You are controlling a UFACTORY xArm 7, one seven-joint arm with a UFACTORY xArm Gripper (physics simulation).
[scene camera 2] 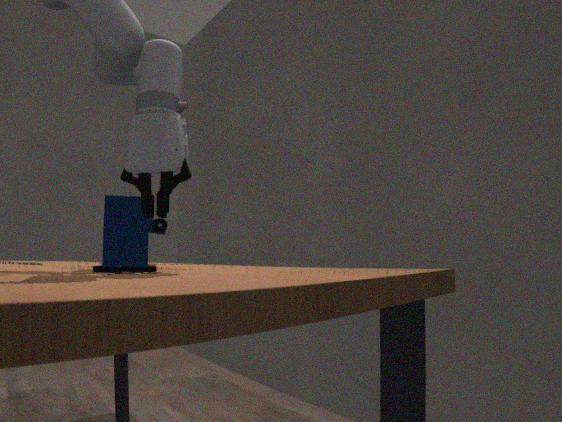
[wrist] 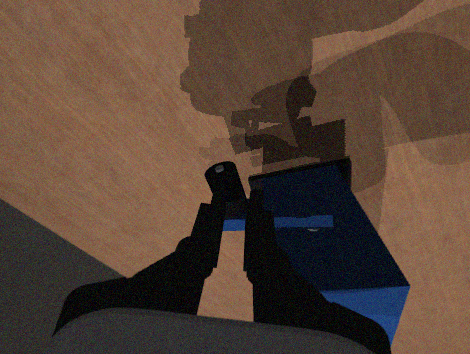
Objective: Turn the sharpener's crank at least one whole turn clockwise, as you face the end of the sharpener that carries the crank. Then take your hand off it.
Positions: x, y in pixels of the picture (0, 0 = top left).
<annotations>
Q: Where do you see a blue sharpener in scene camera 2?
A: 124, 250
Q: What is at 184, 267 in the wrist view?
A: The gripper.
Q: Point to a blue sharpener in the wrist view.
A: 349, 264
</annotations>
